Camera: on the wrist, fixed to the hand. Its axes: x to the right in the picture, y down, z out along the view.
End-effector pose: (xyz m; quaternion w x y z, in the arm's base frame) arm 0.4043 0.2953 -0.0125 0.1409 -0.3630 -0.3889 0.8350
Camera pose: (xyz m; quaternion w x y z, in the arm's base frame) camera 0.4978 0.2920 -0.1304 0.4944 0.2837 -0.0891 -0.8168
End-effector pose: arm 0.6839 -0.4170 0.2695 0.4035 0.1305 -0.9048 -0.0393
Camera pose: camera 0.7559 -0.3191 0.3584 0.0619 -0.4577 -0.8067 0.3688
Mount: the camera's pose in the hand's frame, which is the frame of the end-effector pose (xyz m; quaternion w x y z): -0.0083 0.0952 -0.1163 0.6806 0.1726 -0.2393 0.6706
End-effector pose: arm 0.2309 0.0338 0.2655 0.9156 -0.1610 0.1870 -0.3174
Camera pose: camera 0.2227 0.0897 0.1260 0.9086 0.0979 -0.0386 0.4042
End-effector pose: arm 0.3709 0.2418 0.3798 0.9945 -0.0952 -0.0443 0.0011
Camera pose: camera 0.3735 0.3132 0.2473 0.6819 0.0774 -0.2041 0.6981
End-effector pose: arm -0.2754 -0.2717 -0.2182 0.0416 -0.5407 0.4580 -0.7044
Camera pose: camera -0.4066 -0.2522 -0.2894 0.7036 -0.2222 0.5428 -0.4012
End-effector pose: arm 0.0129 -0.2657 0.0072 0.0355 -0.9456 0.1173 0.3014
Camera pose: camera 0.0485 -0.3724 0.1072 0.0133 -0.4867 0.7575 0.4350
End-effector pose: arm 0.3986 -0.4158 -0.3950 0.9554 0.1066 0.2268 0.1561
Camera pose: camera 0.3135 -0.3148 -0.4672 0.5815 0.4269 -0.1188 0.6823
